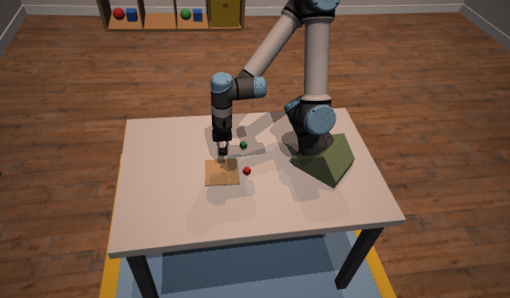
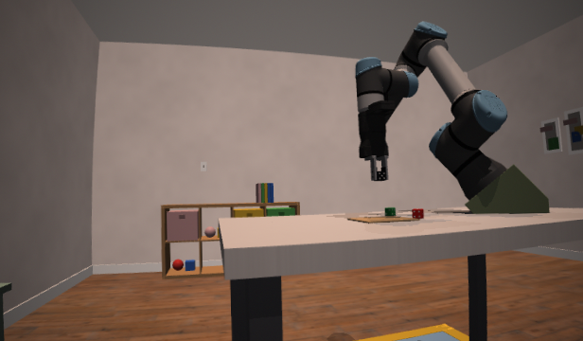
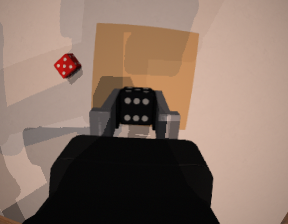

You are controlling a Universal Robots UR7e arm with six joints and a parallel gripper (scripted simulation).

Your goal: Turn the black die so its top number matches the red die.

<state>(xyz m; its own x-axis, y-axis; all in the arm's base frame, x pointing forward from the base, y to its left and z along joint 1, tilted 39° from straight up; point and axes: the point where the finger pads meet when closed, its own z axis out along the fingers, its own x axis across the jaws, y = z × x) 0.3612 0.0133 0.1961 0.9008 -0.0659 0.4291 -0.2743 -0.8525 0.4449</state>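
The tan mat lies 120 mm below my hand, 10 mm to the left of it and 10 mm ahead of it. Also, from my hand: red die: 110 mm below, 90 mm behind, 50 mm to the left; then green die: 140 mm behind, 110 mm below, 90 mm to the right; then black die: 10 mm below.
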